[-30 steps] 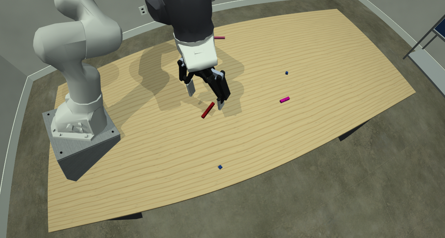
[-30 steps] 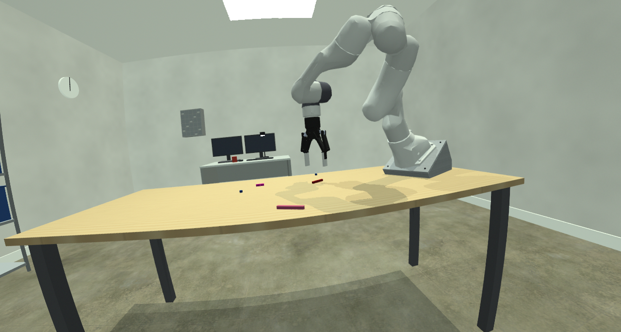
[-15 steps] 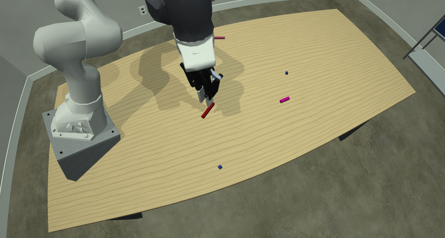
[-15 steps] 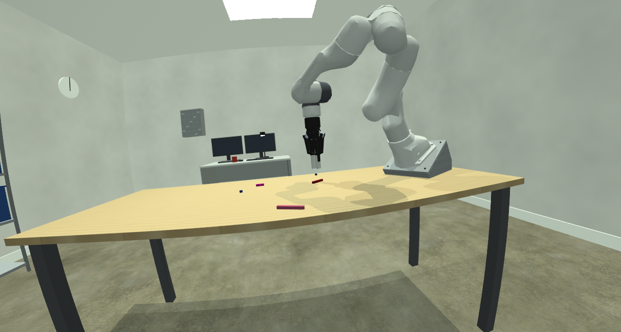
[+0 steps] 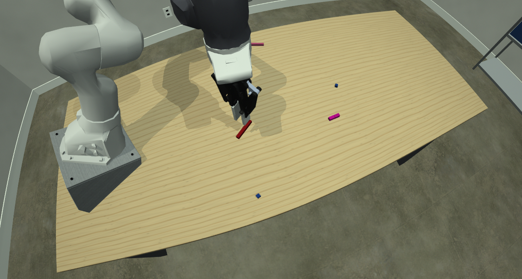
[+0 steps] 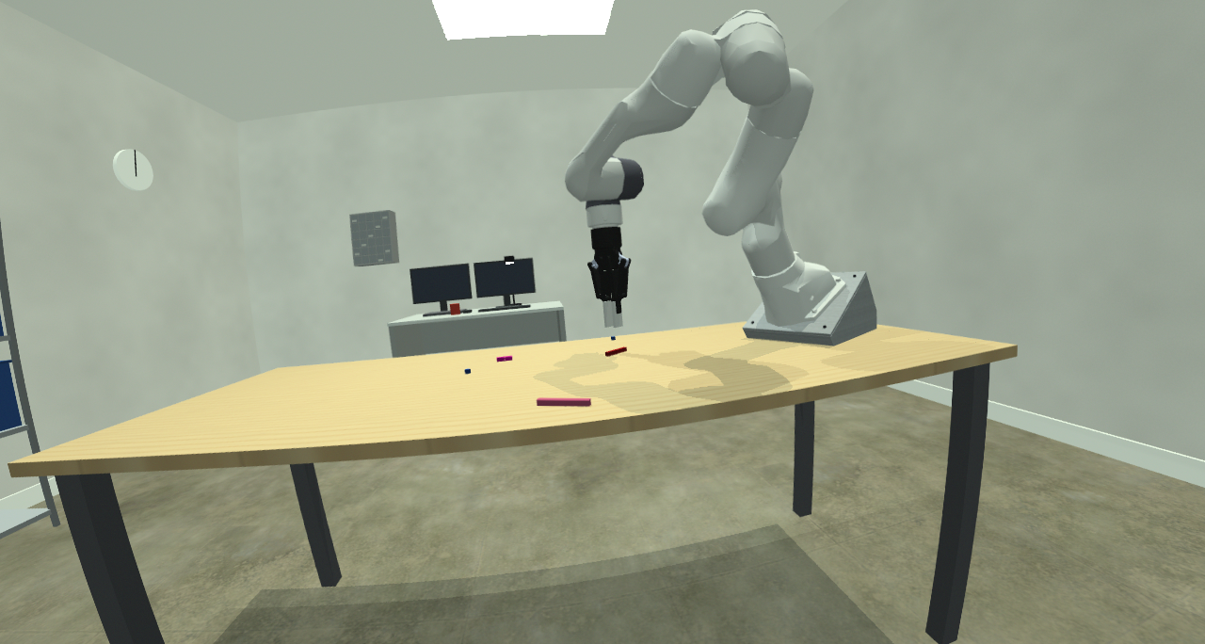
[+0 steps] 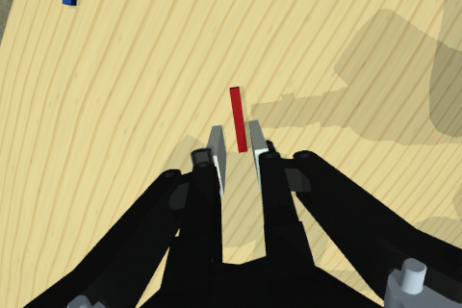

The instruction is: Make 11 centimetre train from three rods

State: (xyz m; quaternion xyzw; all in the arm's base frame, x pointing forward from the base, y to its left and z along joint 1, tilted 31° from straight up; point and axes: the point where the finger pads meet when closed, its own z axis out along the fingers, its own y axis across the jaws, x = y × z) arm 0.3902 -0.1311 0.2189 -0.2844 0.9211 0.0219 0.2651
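Right now my hand is 10 cm above the red rod. The rest, counted from my hand: pink rod 15 cm ahead, 38 cm to the left, 10 cm below.
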